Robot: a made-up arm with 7 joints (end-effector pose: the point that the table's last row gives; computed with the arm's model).
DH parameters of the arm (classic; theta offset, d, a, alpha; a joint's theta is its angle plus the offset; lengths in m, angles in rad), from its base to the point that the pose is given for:
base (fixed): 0 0.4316 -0.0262 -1.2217
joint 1: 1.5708 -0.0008 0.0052 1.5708
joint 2: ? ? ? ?
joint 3: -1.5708 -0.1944 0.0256 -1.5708
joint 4: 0 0.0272 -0.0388 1.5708
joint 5: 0 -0.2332 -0.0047 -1.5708
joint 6: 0 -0.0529 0.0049 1.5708
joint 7: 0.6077 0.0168 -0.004 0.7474
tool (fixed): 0.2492 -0.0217 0 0
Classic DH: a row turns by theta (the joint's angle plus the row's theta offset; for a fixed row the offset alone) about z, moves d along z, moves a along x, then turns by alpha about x.
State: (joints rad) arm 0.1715 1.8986 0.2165 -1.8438 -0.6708 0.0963 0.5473
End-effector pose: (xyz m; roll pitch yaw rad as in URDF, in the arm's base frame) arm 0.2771 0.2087 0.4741 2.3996 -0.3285 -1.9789
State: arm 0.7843 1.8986 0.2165 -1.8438 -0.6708 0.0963 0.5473
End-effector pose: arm 0.2039 0.2664 0.3156 1.7893 -0.4368 -1.5288
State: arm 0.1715 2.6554 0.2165 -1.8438 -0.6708 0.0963 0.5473
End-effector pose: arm 0.3007 0.0911 0.5761 2.0285 0.3230 -2.1051
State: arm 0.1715 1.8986 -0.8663 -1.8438 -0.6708 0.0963 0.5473
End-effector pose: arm 0.1414 0.2867 0.2435 1.3118 -0.3527 -1.1974
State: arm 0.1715 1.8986 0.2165 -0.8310 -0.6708 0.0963 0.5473
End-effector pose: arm 0.1474 0.3994 0.5329 2.7333 -0.3781 -1.1293
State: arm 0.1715 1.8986 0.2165 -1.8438 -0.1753 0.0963 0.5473
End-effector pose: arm 0.2726 0.1962 0.4519 2.4879 -0.8182 -2.0057
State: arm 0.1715 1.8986 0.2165 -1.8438 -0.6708 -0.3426 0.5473
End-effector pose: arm 0.2814 0.2074 0.4738 2.0137 -0.4089 -2.0781
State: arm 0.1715 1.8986 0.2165 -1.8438 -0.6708 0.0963 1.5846
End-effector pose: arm 0.2795 0.2173 0.4619 3.1089 -1.2898 -2.6073
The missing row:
joint 2: 1.2217 0.0394 -0.0244 -1.5708
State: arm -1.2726 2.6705 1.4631 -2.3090 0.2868 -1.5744 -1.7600
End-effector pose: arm -0.1714 -0.1093 0.5256 0.2873 -1.0241 0.7082
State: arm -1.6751 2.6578 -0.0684 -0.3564 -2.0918 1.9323 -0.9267
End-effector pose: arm -0.3433 0.2731 0.5893 2.3963 -0.4363 2.6577
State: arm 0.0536 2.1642 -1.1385 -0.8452 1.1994 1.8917 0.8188
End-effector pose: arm 0.0968 0.3942 0.4377 -2.8670 -1.2502 0.4607
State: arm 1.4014 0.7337 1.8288 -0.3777 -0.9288 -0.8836 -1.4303
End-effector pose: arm -0.4102 0.1968 0.4038 1.8803 0.9375 -0.4269
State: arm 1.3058 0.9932 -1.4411 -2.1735 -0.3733 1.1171 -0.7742
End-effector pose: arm -0.2548 -0.1028 0.2566 -0.0109 0.0339 -1.1090
